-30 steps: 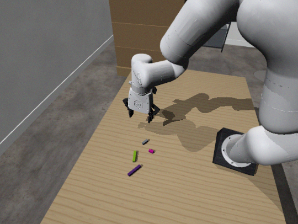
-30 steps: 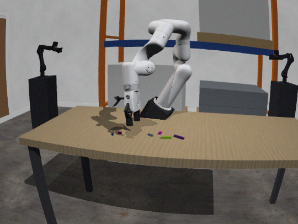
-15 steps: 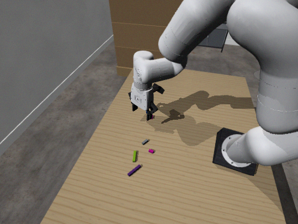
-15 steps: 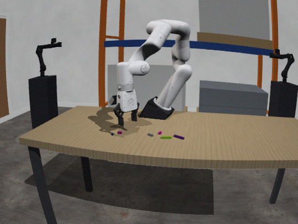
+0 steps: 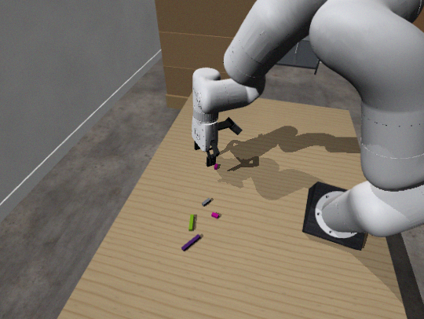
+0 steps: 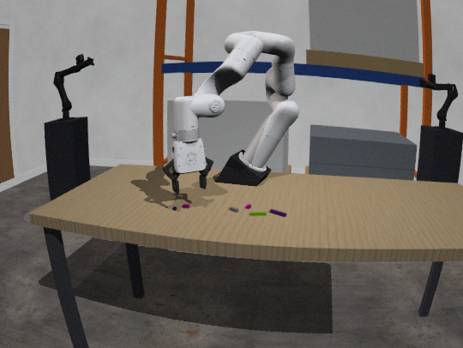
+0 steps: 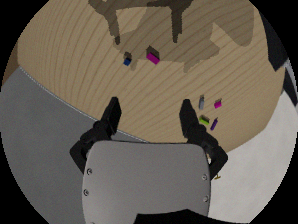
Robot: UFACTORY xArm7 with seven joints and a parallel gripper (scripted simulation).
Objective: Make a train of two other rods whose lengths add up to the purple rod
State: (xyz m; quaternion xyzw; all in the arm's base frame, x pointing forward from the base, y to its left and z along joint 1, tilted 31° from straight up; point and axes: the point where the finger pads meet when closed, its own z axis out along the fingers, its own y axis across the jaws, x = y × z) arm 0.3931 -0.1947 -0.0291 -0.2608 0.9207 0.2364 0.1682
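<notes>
The blue rod is 10 mm behind my hand, 50 mm to the right of it and 80 mm below it. The rest, counted from my hand: grey rod 20 mm behind, 140 mm to the left, 80 mm below; then lime rod 10 mm ahead, 220 mm to the left, 80 mm below; then purple rod 280 mm to the left, 80 mm below.
</notes>
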